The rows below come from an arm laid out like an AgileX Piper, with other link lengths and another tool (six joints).
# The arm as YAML. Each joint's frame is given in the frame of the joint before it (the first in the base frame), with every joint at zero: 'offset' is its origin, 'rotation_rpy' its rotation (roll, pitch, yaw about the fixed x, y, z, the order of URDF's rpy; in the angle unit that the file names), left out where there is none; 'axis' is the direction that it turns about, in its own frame. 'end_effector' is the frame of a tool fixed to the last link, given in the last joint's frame.
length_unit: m
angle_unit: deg
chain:
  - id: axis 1
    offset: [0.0, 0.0, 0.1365]
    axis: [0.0, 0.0, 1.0]
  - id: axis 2
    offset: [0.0, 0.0, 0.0]
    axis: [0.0, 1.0, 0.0]
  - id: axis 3
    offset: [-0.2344, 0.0, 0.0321]
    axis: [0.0, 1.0, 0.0]
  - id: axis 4
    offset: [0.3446, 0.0, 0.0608]
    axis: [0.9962, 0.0, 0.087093]
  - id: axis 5
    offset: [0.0, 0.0, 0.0]
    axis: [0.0, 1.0, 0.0]
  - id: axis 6
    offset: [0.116, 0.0, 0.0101]
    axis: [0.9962, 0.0, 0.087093]
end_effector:
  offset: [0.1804, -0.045, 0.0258]
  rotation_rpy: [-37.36, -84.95, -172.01]
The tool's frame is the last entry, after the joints.
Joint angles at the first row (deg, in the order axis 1, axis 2, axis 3, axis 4, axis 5, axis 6):
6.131 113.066 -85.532 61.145 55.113 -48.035
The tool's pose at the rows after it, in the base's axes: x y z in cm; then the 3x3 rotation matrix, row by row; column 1 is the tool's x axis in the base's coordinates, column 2 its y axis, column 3 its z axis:
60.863 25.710 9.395; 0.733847 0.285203 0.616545; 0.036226 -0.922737 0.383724; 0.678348 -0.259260 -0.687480
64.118 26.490 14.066; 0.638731 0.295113 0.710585; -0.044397 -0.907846 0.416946; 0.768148 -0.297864 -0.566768
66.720 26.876 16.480; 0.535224 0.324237 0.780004; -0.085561 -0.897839 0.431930; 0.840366 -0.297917 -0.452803
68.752 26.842 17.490; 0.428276 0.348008 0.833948; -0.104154 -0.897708 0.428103; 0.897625 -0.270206 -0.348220
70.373 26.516 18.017; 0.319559 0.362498 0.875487; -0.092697 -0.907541 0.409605; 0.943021 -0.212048 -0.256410
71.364 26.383 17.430; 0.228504 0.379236 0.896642; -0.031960 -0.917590 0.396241; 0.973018 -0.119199 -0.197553
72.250 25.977 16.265; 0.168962 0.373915 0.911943; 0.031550 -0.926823 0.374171; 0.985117 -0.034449 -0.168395
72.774 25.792 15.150; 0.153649 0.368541 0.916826; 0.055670 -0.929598 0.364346; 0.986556 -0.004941 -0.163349
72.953 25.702 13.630; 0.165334 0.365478 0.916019; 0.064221 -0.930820 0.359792; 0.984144 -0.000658 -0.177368
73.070 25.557 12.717; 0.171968 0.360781 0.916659; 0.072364 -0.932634 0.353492; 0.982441 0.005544 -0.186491
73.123 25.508 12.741; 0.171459 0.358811 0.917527; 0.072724 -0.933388 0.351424; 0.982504 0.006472 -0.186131
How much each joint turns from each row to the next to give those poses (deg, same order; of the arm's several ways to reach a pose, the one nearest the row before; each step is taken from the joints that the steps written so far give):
0.028 0.000 -3.175 7.718 -2.597 -6.600
0.000 1.570 -3.419 8.891 -2.079 -7.389
-0.001 3.220 -2.998 8.299 -1.119 -10.055
0.000 3.325 -1.859 7.696 -0.643 -11.247
0.001 2.899 -1.697 5.585 -0.526 -10.471
0.000 2.722 -1.852 1.537 -0.372 -8.153
0.000 2.092 -1.285 0.228 -1.353 -5.721
0.000 1.716 -0.997 0.255 -0.613 -2.238
-0.001 1.375 -0.260 0.104 -0.265 -0.638
0.000 0.657 0.001 0.000 -0.406 -0.456
0.000 -0.001 -0.039 0.027 -0.127 -0.027

